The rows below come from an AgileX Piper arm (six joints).
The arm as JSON. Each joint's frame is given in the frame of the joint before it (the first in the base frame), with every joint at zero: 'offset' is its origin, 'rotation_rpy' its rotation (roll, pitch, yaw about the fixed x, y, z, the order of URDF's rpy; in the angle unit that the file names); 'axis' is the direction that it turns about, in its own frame. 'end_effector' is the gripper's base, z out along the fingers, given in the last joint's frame.
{
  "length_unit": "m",
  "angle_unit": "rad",
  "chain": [
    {
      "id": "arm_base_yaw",
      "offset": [
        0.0,
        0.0,
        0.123
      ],
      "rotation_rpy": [
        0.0,
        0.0,
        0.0
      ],
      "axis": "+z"
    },
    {
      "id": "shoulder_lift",
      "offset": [
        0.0,
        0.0,
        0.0
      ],
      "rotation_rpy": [
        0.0,
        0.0,
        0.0
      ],
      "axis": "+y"
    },
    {
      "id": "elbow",
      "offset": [
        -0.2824,
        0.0,
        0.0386
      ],
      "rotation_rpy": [
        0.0,
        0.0,
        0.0
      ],
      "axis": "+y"
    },
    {
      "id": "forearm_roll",
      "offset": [
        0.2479,
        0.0,
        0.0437
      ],
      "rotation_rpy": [
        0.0,
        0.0,
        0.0
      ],
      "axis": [
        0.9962,
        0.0,
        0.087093
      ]
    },
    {
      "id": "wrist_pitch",
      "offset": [
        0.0,
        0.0,
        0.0
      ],
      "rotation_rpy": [
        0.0,
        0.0,
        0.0
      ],
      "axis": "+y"
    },
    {
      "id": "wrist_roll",
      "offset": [
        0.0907,
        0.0,
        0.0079
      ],
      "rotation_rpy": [
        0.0,
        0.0,
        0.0
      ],
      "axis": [
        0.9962,
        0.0,
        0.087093
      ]
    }
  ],
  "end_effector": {
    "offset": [
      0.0,
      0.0,
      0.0
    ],
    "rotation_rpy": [
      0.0,
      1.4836,
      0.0
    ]
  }
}
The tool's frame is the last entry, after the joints.
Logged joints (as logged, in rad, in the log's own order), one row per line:
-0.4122 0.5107 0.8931 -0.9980 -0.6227 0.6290
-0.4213 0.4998 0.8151 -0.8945 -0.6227 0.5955
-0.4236 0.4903 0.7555 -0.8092 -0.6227 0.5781
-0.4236 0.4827 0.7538 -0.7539 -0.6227 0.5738
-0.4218 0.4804 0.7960 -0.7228 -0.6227 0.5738
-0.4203 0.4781 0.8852 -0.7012 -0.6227 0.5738
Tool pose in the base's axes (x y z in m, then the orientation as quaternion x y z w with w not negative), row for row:
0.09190 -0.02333 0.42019 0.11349 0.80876 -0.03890 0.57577
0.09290 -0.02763 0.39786 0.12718 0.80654 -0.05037 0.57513
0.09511 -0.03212 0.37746 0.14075 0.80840 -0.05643 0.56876
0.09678 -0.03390 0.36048 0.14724 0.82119 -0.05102 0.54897
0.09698 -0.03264 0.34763 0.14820 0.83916 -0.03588 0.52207
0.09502 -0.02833 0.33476 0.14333 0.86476 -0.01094 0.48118
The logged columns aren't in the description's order. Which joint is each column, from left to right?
Columns, left to right: wrist_roll, forearm_roll, wrist_pitch, elbow, arm_base_yaw, shoulder_lift.
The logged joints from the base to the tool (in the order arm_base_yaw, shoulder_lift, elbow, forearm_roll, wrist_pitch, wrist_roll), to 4 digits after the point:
-0.6227 0.6290 -0.9980 0.5107 0.8931 -0.4122
-0.6227 0.5955 -0.8945 0.4998 0.8151 -0.4213
-0.6227 0.5781 -0.8092 0.4903 0.7555 -0.4236
-0.6227 0.5738 -0.7539 0.4827 0.7538 -0.4236
-0.6227 0.5738 -0.7228 0.4804 0.7960 -0.4218
-0.6227 0.5738 -0.7012 0.4781 0.8852 -0.4203

